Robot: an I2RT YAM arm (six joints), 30 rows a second.
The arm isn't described. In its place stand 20 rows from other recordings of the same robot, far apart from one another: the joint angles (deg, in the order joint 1, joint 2, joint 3, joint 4, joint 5, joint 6), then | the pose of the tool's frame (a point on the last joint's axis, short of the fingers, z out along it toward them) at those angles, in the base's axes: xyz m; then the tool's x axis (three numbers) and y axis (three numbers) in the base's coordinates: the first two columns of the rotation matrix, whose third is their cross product.
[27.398 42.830 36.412 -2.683 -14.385 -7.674] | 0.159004 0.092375 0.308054 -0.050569 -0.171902 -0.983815 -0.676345 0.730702 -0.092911
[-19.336 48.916 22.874 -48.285 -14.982 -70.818] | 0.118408 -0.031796 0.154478 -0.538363 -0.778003 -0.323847 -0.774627 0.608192 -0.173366
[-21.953 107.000 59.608 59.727 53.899 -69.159] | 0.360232 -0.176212 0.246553 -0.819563 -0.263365 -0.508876 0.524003 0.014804 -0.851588
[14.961 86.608 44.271 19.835 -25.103 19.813] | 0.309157 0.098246 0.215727 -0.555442 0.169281 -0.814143 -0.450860 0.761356 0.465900
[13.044 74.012 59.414 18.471 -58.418 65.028] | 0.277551 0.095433 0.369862 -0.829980 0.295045 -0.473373 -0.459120 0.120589 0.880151
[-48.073 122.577 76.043 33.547 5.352 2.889] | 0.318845 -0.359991 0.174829 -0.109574 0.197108 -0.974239 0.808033 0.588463 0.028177
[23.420 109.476 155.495 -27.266 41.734 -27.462] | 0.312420 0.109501 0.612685 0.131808 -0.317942 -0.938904 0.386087 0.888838 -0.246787
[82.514 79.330 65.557 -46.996 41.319 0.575] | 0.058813 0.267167 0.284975 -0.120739 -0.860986 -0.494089 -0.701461 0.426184 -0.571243
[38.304 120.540 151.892 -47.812 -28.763 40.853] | 0.329212 0.281864 0.489778 -0.760481 0.130034 -0.636207 -0.539457 0.418858 0.730441
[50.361 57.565 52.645 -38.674 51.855 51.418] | 0.147342 0.133973 0.308896 -0.362102 0.319748 -0.875582 0.273851 0.934366 0.227962
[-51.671 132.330 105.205 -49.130 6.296 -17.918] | 0.287910 -0.370473 0.144116 -0.818058 0.541678 -0.193304 0.571952 0.801521 -0.174457
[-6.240 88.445 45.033 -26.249 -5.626 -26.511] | 0.268860 -0.025886 0.150011 -0.867250 -0.352041 -0.352057 -0.349575 0.934069 -0.072890
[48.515 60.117 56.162 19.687 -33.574 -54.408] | 0.142112 0.190434 0.413466 0.898818 -0.006325 -0.438277 -0.422430 0.254308 -0.869989
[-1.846 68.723 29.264 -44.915 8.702 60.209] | 0.161938 -0.010608 0.141464 -0.453688 0.872921 -0.179375 0.886401 0.462805 0.010271
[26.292 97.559 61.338 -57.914 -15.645 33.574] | 0.246805 0.132645 0.170842 -0.971273 0.114108 0.208824 0.153661 0.970798 0.184226
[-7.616 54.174 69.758 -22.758 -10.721 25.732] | 0.192643 -0.019077 0.437556 -0.134397 0.448351 -0.883696 0.006247 0.892152 0.451691
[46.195 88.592 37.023 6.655 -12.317 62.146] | 0.195144 0.214430 0.145990 -0.944195 0.263455 -0.197706 0.053817 0.715546 0.696490
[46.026 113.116 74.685 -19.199 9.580 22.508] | 0.289824 0.291862 0.158873 -0.789735 -0.274887 -0.548412 -0.373915 0.924418 0.075096
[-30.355 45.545 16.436 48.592 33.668 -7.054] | 0.141937 -0.105995 0.269744 0.178592 -0.223034 -0.958311 0.900325 0.429917 0.067728
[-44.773 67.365 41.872 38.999 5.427 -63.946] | 0.190566 -0.193804 0.331436 -0.615722 -0.648963 -0.446915 0.485576 0.134185 -0.863835
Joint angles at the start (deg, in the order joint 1, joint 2, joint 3, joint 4, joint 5, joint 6):
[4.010 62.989 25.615 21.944 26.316 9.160]
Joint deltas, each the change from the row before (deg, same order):
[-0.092 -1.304 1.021 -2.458 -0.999 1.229]
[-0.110 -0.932 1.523 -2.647 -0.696 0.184]
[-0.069 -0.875 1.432 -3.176 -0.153 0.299]
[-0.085 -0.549 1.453 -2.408 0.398 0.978]
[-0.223 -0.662 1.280 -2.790 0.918 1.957]
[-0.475 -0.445 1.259 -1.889 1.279 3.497]
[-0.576 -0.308 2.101 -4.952 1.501 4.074]
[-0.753 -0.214 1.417 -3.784 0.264 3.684]
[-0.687 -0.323 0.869 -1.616 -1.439 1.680]
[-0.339 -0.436 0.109 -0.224 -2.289 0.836]
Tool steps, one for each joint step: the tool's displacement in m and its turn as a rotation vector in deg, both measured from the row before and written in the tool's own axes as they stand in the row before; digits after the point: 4 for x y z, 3 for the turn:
[-0.0059 -0.0002 -0.0027 -0.875 0.283 1.193]
[-0.0075 0.0004 -0.0018 -0.546 0.291 0.130]
[-0.0058 -0.0001 -0.0022 0.063 0.801 -0.044]
[-0.0063 -0.0002 -0.0016 0.545 0.277 0.831]
[-0.0051 -0.0015 -0.0020 1.279 0.524 1.655]
[-0.0062 -0.0021 -0.0012 1.730 -0.242 3.546]
[-0.0057 -0.0026 -0.0014 2.704 1.529 3.055]
[-0.0035 -0.0029 -0.0008 1.683 1.479 2.894]
[-0.0038 -0.0012 -0.0009 -0.507 0.802 1.717]
[-0.0013 -0.0001 -0.0011 -1.864 0.698 1.097]

